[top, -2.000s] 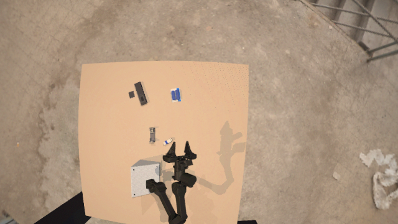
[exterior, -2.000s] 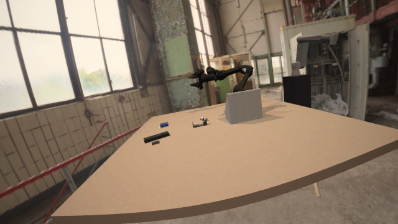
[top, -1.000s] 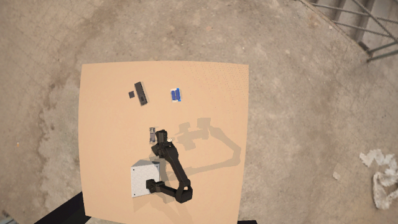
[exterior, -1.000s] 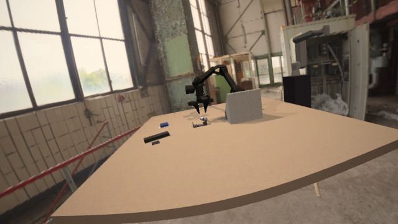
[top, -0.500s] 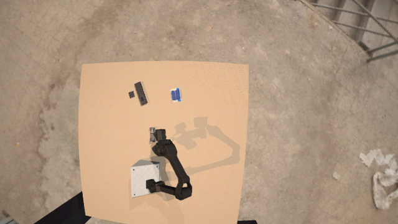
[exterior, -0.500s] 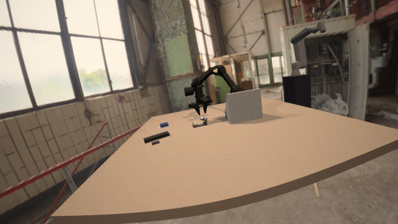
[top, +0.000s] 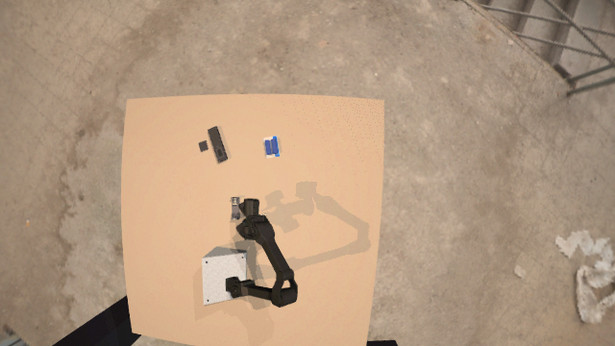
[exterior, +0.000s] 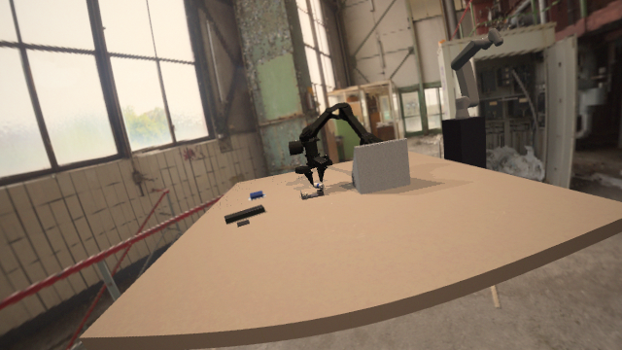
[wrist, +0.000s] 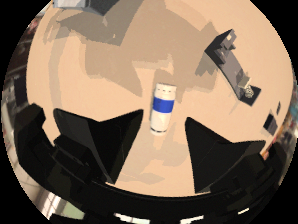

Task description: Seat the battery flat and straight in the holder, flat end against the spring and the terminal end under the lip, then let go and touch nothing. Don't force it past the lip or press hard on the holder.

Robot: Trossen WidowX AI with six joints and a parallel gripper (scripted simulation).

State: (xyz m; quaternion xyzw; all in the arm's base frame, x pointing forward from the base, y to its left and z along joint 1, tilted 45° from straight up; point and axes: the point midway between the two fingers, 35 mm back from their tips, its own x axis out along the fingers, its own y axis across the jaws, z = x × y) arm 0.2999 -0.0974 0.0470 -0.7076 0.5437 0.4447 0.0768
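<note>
The battery lies 10 mm below my gripper tip. From my gripper tip the other things lie so: white block 310 mm ahead, 30 mm to the right, 10 mm below; small black square 300 mm ahead, 290 mm to the left, 20 mm below; long black bar 310 mm ahead, 220 mm to the left, 10 mm below.
</note>
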